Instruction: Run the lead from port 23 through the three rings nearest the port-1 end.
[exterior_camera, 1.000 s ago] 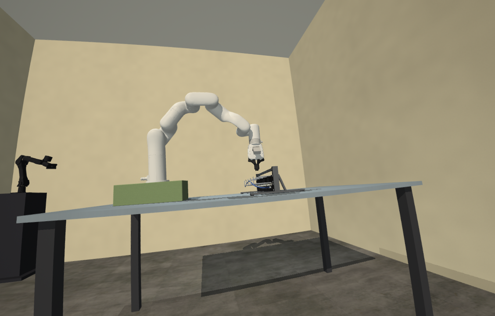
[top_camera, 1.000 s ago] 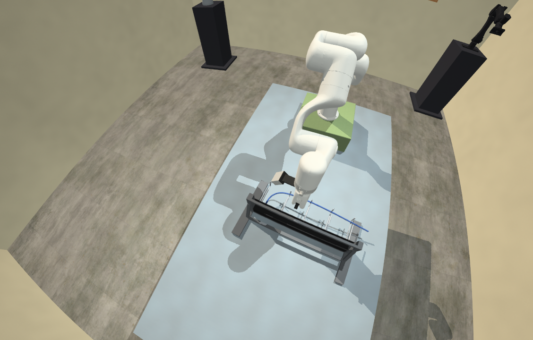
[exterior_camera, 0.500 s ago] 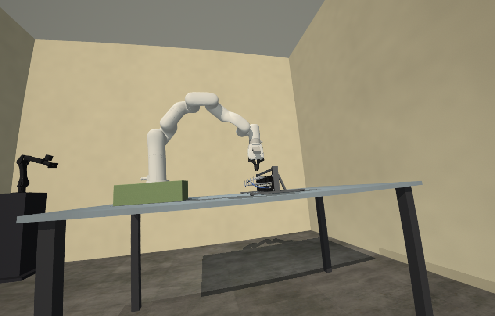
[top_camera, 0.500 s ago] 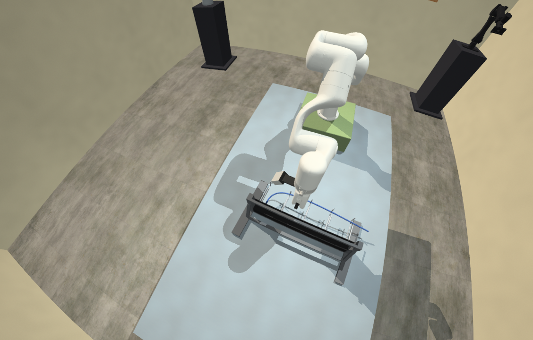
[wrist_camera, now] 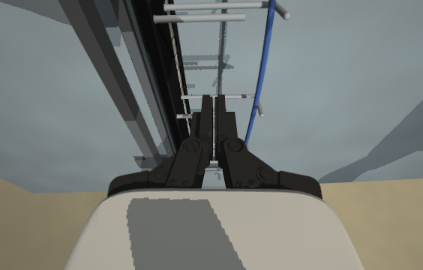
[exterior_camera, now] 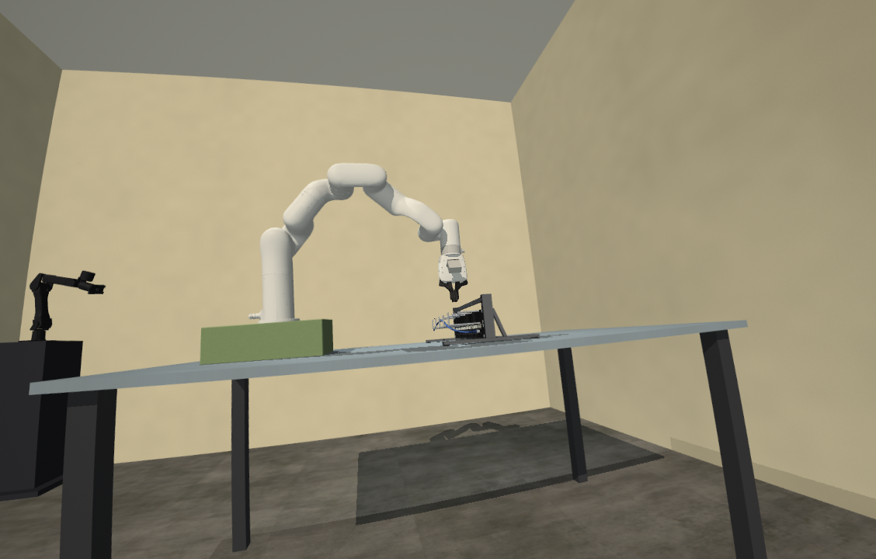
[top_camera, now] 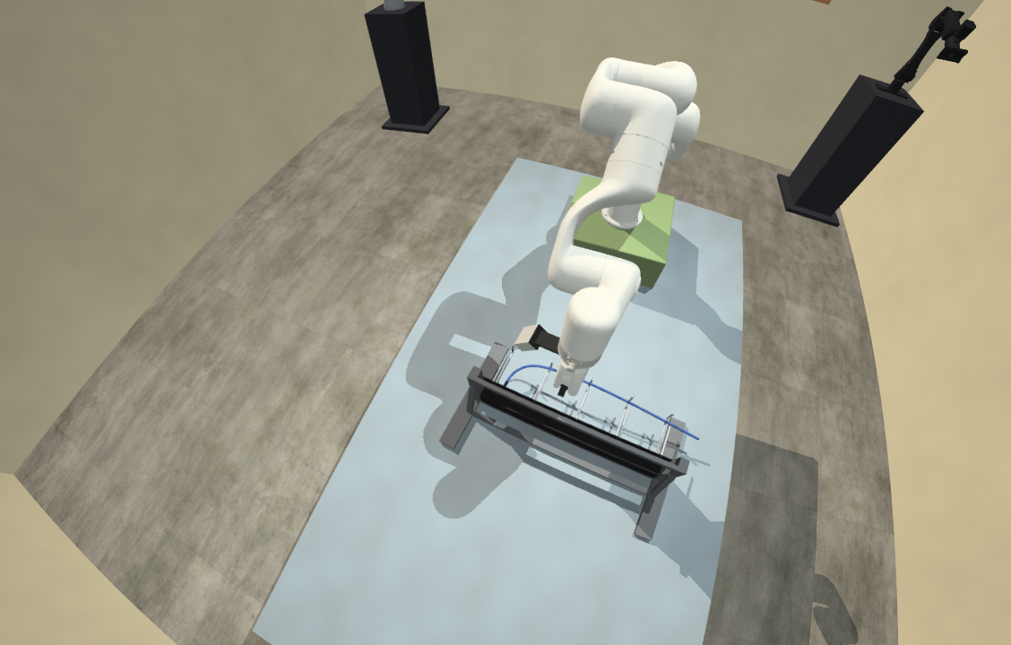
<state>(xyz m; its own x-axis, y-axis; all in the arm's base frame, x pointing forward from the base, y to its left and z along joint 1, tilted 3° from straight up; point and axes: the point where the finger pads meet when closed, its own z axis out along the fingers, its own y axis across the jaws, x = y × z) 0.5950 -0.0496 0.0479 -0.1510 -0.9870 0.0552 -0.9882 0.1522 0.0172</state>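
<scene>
Now: hand 7 cm short of the patch panel rack, 4 cm to the right of it and 10 cm above it.
</scene>
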